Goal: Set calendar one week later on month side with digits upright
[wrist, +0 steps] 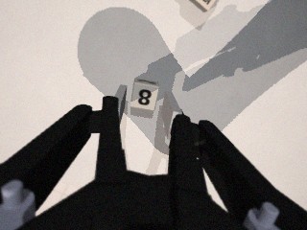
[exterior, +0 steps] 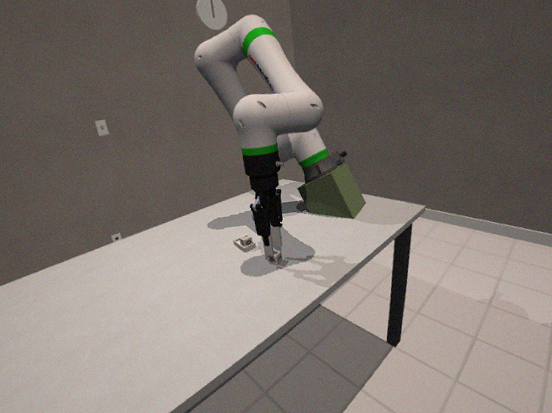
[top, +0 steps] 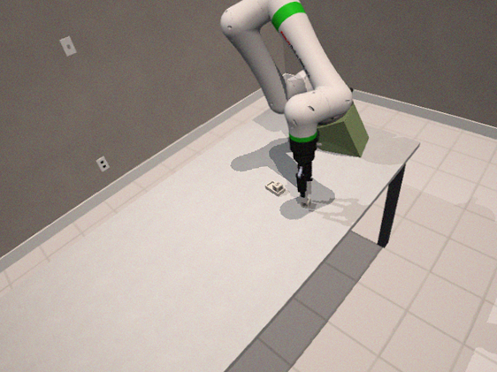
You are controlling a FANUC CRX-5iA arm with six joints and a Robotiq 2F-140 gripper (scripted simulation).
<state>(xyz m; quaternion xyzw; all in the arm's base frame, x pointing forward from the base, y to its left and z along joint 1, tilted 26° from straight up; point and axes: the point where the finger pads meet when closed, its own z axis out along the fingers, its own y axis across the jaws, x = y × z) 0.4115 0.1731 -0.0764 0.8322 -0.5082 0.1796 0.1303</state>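
The white calendar cube is 60 mm below my hand.
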